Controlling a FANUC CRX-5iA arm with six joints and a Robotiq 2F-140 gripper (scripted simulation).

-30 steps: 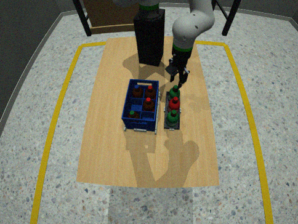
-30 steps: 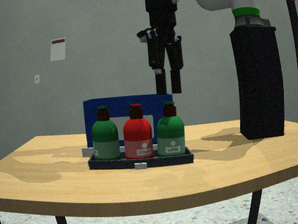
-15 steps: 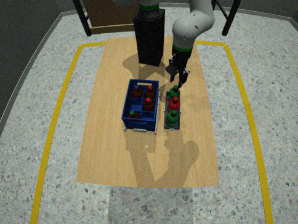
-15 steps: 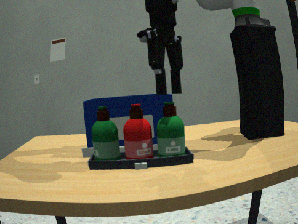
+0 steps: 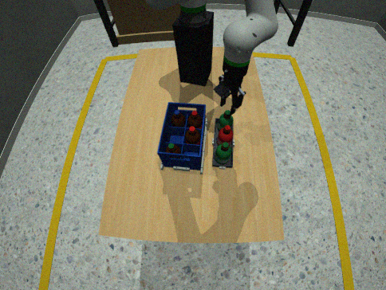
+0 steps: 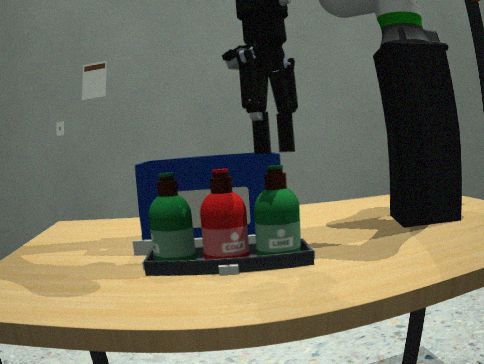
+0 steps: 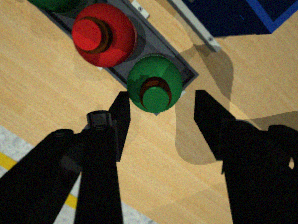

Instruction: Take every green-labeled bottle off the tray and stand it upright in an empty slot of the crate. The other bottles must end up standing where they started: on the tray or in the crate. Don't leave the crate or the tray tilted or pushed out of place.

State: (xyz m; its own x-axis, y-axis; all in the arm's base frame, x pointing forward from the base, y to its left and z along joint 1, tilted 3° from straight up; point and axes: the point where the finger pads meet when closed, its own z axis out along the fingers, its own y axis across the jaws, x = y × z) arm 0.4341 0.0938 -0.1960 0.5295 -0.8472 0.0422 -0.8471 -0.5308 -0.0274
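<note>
Right now the red cola bottle is 90 mm ahead of my hand, 20 mm to the right of it and 130 mm below it. Also, from my hand: blue crate: 70 mm ahead, 220 mm to the right, 130 mm below; then tray: 90 mm ahead, 20 mm to the right, 200 mm below.
</note>
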